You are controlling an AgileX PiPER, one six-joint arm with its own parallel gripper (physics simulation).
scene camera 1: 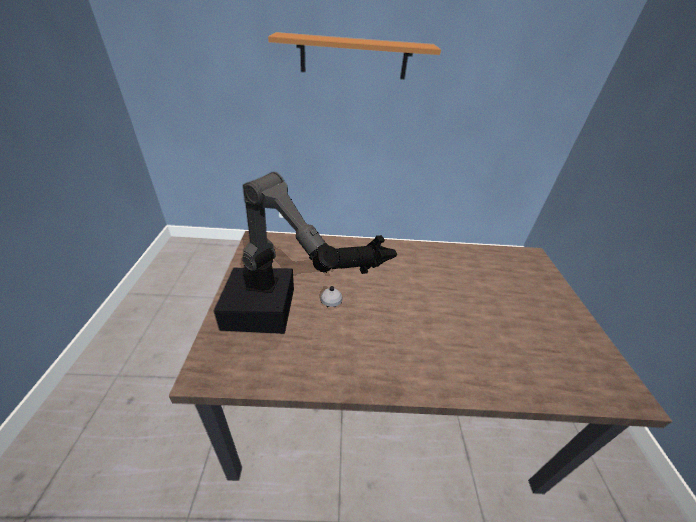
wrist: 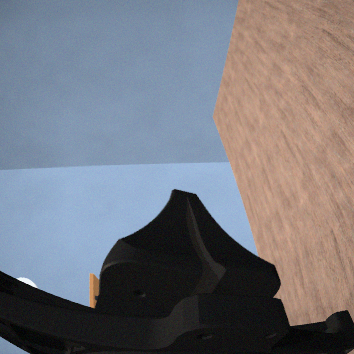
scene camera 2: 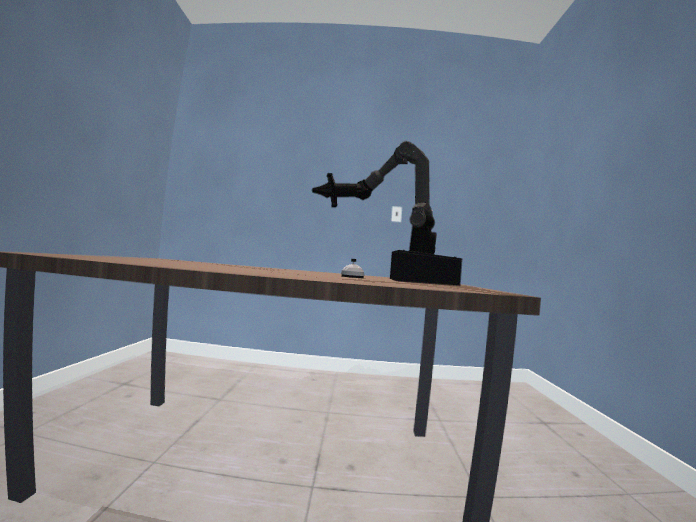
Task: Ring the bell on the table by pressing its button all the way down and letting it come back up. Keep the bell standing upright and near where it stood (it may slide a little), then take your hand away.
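Observation:
The bell point(scene camera 1: 331, 297) point(scene camera 2: 353, 270), a pale dome with a small black button on top, stands upright on the wooden table point(scene camera 1: 449, 337) point(scene camera 2: 224, 275) point(wrist: 300, 150), close to the robot's base. My gripper point(scene camera 1: 395, 253) point(scene camera 2: 313, 190) point(wrist: 179, 206) is shut with its fingertips together and holds nothing. It points level, high above the table and well apart from the bell, beyond it on the side away from the base. The bell does not show in the wrist view.
The black base block point(scene camera 1: 252, 320) point(scene camera 2: 425, 268) of the arm stands beside the bell at the table's end. An orange shelf point(scene camera 1: 354, 42) hangs high on the blue wall. A white wall plate point(scene camera 2: 396, 214) is behind the arm.

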